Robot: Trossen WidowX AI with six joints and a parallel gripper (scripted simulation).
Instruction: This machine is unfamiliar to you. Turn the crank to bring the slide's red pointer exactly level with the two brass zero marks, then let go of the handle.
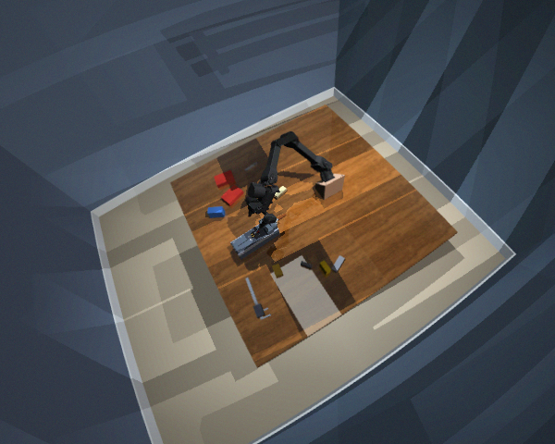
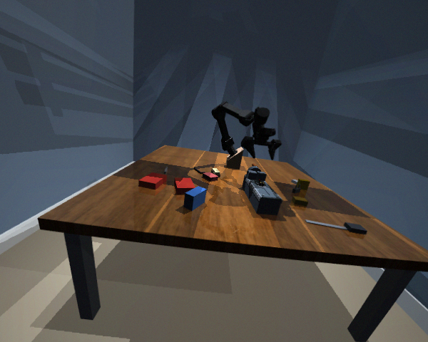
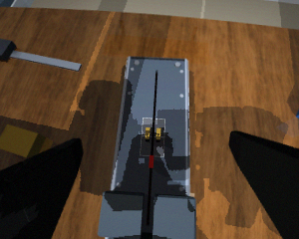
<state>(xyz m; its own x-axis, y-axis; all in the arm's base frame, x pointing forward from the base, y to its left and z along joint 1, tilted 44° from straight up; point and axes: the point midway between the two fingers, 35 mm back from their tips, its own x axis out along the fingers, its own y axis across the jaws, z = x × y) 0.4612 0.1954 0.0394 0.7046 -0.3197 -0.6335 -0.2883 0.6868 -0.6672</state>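
Now: the red pointer 110 mm below my gripper tip. The rest, counted from my gripper tip: pink block (240 mm to the right, 180 mm below, 140 mm behind); then ochre block (220 mm to the left, 180 mm below, 10 mm behind); then brown crank handle (150 mm behind, 80 mm below, 10 mm to the right).
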